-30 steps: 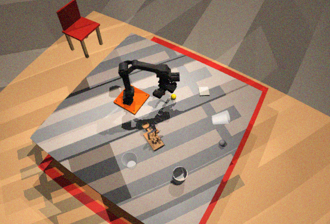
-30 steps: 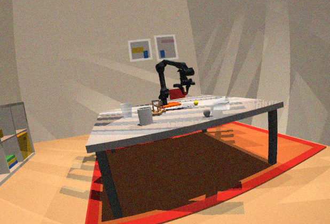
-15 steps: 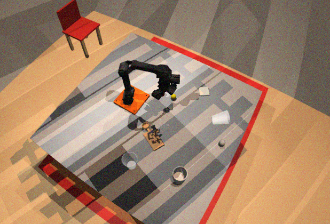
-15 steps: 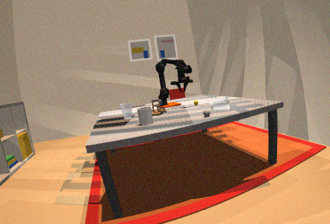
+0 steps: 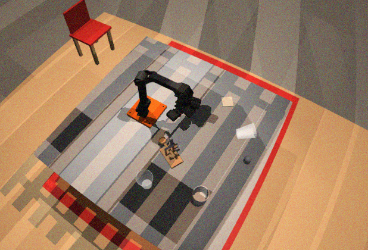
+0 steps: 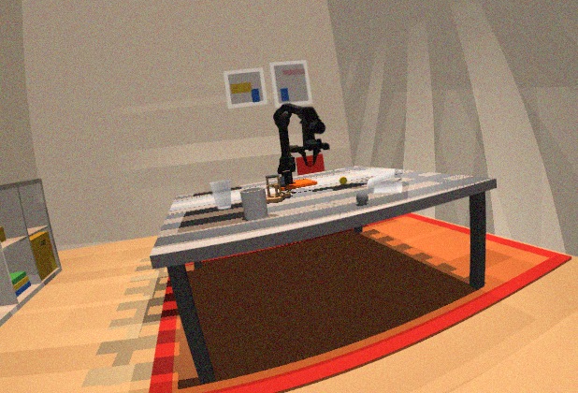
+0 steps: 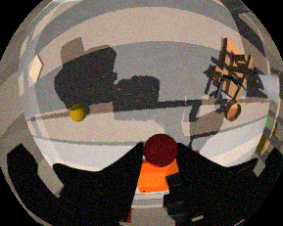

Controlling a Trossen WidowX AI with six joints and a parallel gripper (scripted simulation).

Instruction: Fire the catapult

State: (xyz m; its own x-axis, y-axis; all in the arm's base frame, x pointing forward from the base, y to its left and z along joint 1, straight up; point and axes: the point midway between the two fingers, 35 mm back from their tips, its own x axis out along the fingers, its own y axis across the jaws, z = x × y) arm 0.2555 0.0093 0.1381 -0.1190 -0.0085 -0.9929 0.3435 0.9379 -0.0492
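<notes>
Now: the wooden catapult 10 mm ahead of my gripper tip, 190 mm to the right of it and 70 mm below it. Also, from my gripper tip: red ball 10 mm above; yellow ball 50 mm ahead, 150 mm to the left, 100 mm below; pad 250 mm ahead, 290 mm to the left, 110 mm below.
</notes>
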